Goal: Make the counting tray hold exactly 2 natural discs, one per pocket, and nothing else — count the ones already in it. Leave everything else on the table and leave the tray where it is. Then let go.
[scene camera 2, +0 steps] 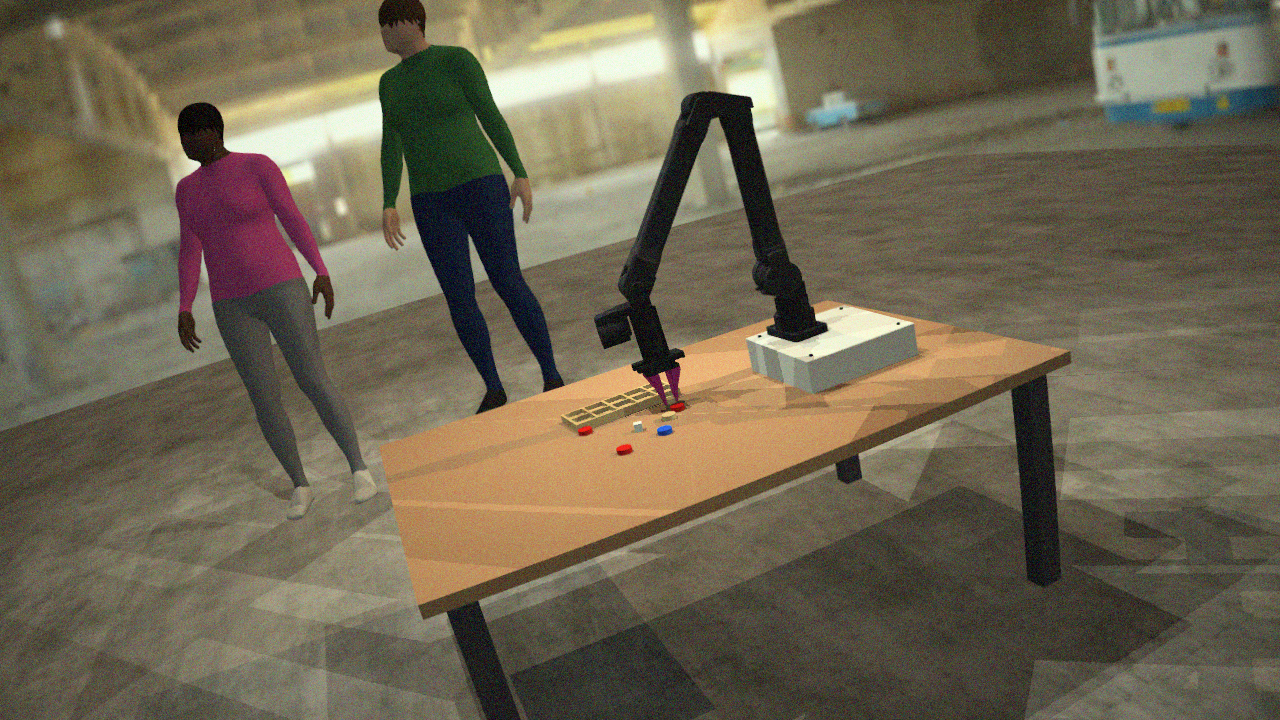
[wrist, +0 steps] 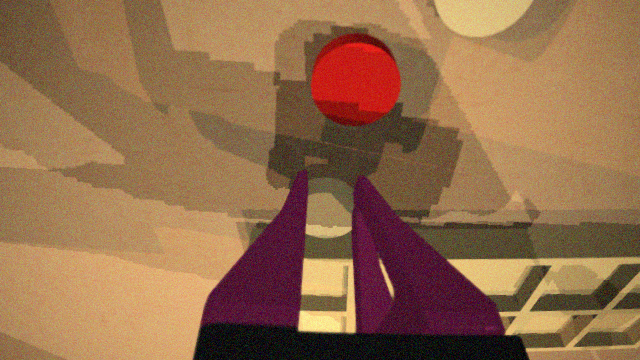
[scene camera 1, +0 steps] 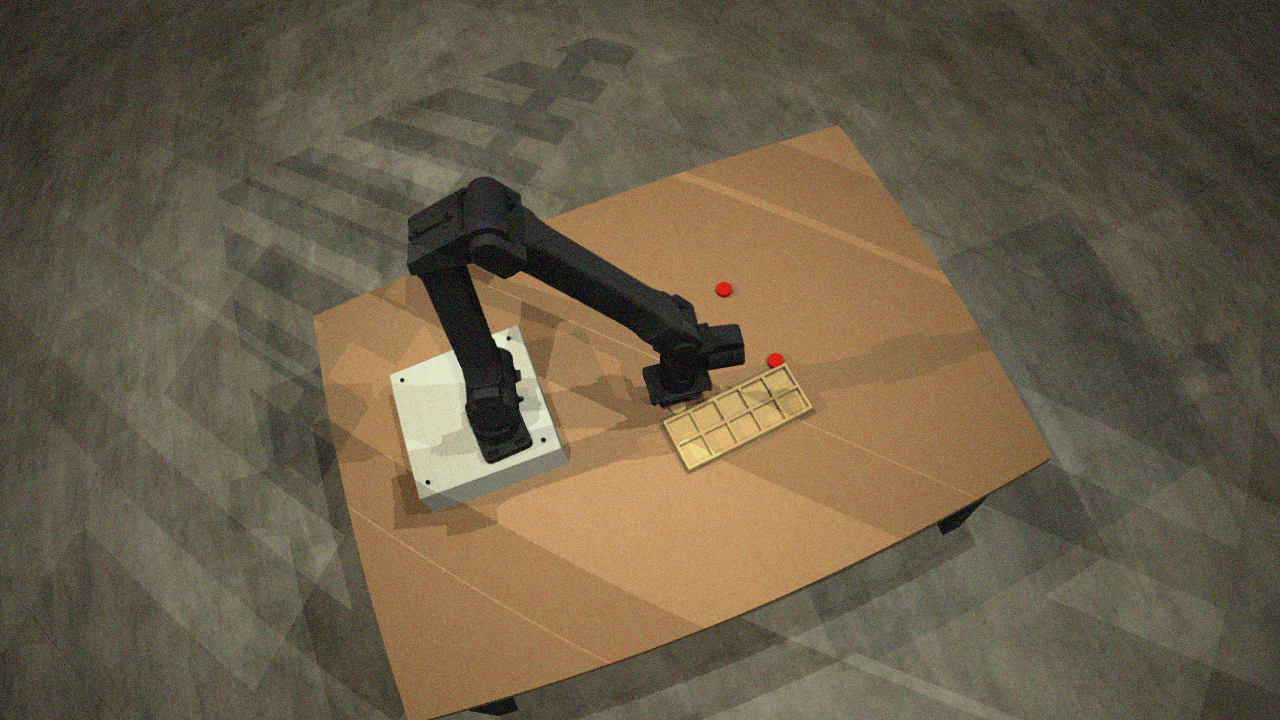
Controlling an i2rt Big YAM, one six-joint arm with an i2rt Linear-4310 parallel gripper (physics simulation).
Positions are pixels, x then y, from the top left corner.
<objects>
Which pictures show the counting tray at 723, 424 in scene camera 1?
Scene camera 2, the wrist view and scene camera 1: all of them.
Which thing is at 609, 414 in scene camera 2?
A counting tray.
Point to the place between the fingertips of my gripper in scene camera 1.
At 675, 400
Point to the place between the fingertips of my gripper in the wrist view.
330, 183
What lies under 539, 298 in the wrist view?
A counting tray.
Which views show my gripper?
Scene camera 2, the wrist view and scene camera 1: all of them.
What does the counting tray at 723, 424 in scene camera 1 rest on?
The table.
</objects>
